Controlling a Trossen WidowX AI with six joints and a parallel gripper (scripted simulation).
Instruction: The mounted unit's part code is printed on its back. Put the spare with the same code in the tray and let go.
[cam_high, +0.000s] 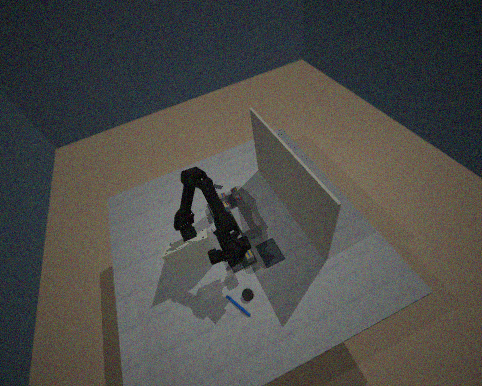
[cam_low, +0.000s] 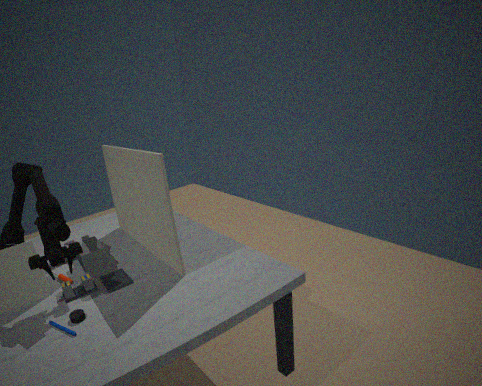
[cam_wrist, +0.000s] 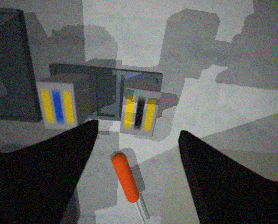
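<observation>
My gripper tip is 18 cm short of the tray, 8 cm above it and 3 cm to the left of it. Also, from my gripper tip: tall grey panel 40 cm ahead, 16 cm to the left, 14 cm above; then blue pen 17 cm to the right, 8 cm below, 7 cm behind.
</observation>
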